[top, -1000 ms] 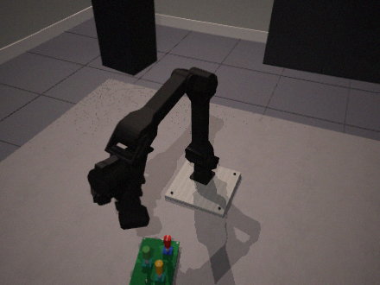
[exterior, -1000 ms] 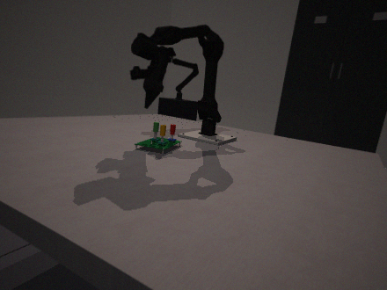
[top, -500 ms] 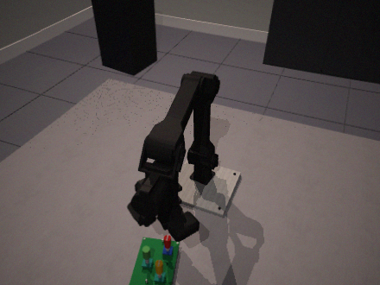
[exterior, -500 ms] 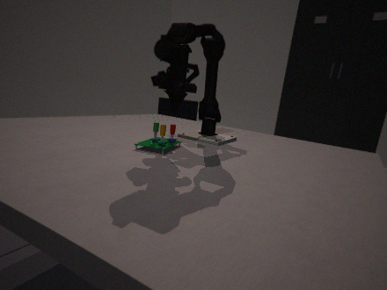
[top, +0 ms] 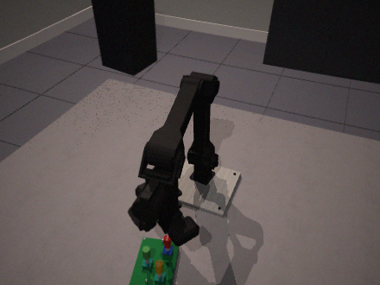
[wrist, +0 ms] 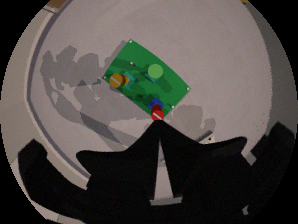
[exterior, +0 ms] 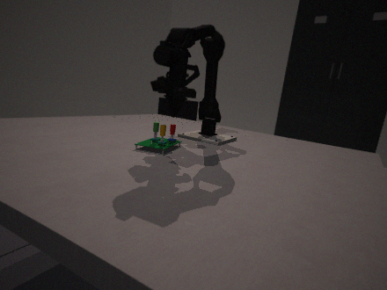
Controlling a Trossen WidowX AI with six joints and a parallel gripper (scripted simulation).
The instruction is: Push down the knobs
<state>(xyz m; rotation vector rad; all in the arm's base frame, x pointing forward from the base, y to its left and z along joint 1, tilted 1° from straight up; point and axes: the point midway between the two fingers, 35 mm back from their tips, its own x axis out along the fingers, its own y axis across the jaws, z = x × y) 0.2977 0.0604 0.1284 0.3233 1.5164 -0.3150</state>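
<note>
My gripper tip is 4 cm above the red knob. From my gripper tip the other things lie so: orange knob (7 cm ahead, 3 cm below, 2 cm to the left).
</note>
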